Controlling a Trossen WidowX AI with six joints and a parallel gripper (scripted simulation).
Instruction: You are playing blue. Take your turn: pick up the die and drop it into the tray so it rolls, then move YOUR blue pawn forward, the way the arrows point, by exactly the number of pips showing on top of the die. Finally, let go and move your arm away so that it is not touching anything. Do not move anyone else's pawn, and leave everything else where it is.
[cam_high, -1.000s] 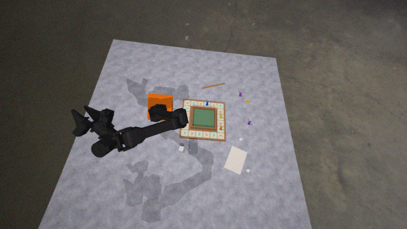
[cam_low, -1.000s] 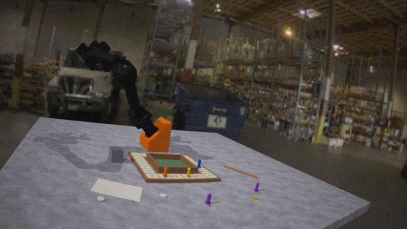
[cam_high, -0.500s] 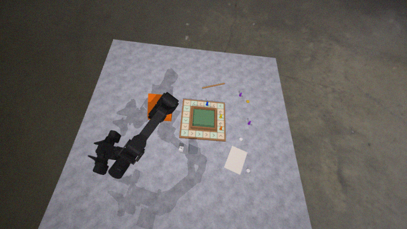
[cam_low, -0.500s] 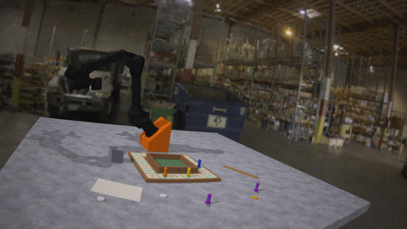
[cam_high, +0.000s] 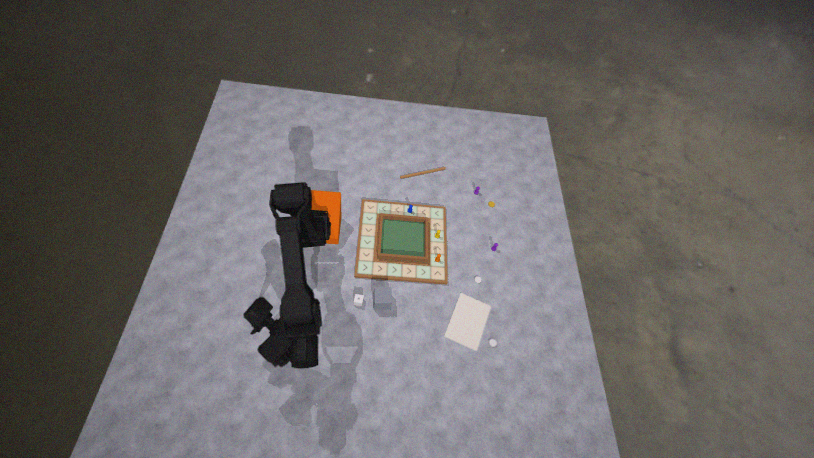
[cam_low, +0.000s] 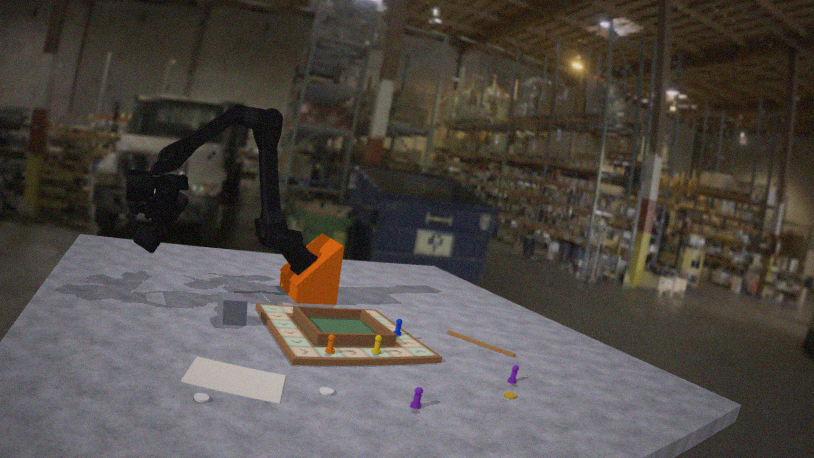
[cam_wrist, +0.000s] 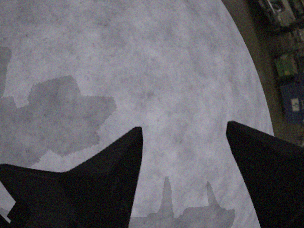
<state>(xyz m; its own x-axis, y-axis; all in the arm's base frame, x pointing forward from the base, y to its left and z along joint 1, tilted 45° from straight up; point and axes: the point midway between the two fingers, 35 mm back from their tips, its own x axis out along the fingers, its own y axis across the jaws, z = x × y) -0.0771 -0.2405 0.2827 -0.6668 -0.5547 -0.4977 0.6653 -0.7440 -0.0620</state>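
The white die lies 240 mm ahead of my gripper tip, 150 mm to the left of it and 70 mm below it. The rest, counted from my gripper tip: grey cube: 310 mm ahead, 150 mm to the left, 60 mm below; orange pawn: 480 mm ahead, 290 mm to the left, 50 mm below; green tray: 370 mm ahead, 360 mm to the left, 70 mm below.
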